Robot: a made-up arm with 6 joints. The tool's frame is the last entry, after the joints.
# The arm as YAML. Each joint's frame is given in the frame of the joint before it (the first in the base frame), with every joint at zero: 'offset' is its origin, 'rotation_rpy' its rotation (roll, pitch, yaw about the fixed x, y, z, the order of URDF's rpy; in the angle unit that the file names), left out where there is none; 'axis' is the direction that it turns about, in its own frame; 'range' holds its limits. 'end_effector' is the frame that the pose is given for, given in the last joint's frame.
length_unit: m
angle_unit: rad
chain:
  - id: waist
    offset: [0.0, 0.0, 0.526]
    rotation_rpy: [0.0, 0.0, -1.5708]
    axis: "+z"
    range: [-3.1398, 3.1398]
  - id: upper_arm
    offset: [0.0, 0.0, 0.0]
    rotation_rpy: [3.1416, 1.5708, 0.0]
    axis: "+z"
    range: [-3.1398, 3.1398]
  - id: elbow
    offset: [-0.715, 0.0, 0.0]
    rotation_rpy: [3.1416, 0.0, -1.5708]
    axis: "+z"
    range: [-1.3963, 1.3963]
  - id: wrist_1
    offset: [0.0, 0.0, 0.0]
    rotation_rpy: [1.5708, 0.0, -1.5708]
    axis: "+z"
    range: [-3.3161, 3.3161]
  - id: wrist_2
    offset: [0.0, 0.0, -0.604]
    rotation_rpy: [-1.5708, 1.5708, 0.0]
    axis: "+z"
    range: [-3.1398, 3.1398]
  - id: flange
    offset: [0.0, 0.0, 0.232]
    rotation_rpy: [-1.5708, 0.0, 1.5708]
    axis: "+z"
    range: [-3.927, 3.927]
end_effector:
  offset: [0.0, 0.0, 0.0]
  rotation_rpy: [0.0, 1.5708, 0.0]
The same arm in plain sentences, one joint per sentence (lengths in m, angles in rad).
The arm has six revolute joints in a row. What follows holds with every joint at zero, and every direction is one of the base frame's.
Joint 1 lies 0.526 m along +z from the base frame's origin and rotates about +z, from -3.1398 to 3.1398 rad.
Joint 2 lies at the same point as joint 1 and rotates about +y, from -3.1398 to 3.1398 rad.
Joint 3 lies 0.715 m along +z from joint 2 and rotates about -y, from -1.3963 to 1.3963 rad.
Joint 4 lies at the same point as joint 3 and rotates about -x, from -3.3161 to 3.3161 rad.
Joint 5 lies 0.604 m along +x from joint 4 and rotates about -y, from -3.1398 to 3.1398 rad.
Joint 6 lies 0.232 m along -y from joint 5 and rotates about -x, from -3.927 to 3.927 rad.
The tool frame, which is the frame that the pose is given for, lies at the same point as joint 6; its axes are the base frame's turned by roll 0, pitch 0 and yaw 0 rad (as in URDF: about the fixed x, then y, then z).

